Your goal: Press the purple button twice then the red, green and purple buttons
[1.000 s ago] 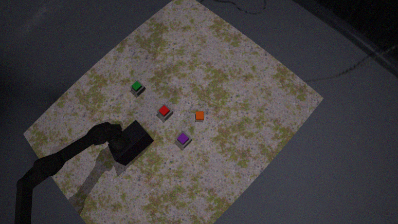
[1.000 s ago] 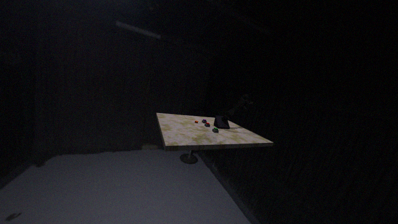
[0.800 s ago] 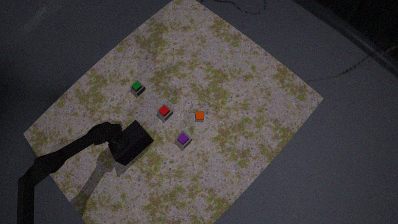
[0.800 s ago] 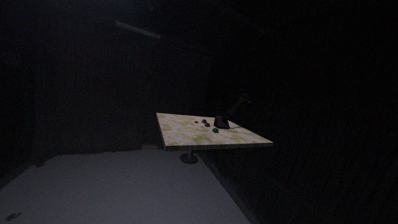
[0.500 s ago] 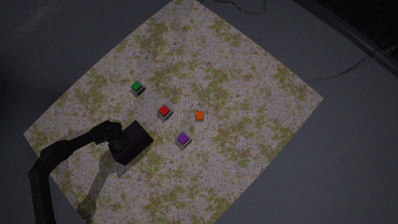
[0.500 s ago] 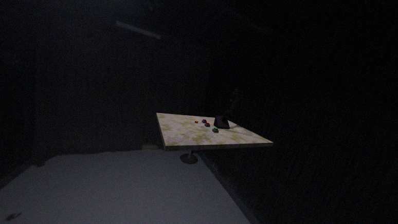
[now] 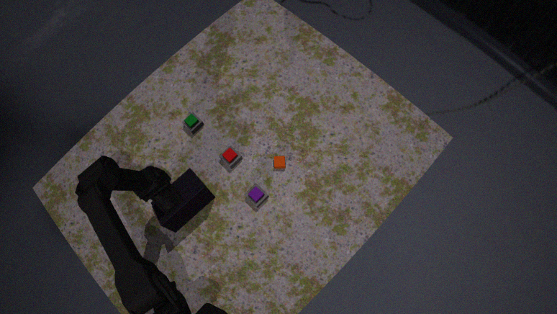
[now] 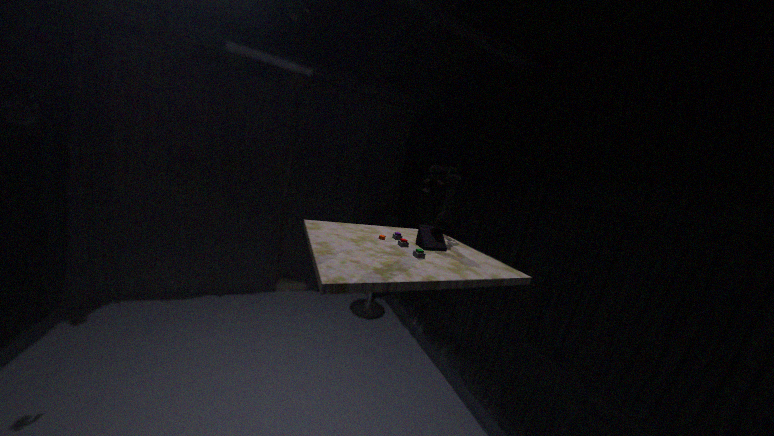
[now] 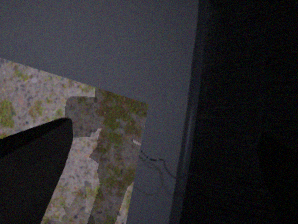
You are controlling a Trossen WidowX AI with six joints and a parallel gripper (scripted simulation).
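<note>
The purple button lies 370 mm ahead of my gripper tip, 230 mm to the left of it and 270 mm below it. Round my gripper tip: orange block 490 mm ahead, 250 mm to the left, 290 mm below; green button 400 mm ahead, 540 mm to the left, 270 mm below; red button 400 mm ahead, 370 mm to the left, 270 mm below.
</note>
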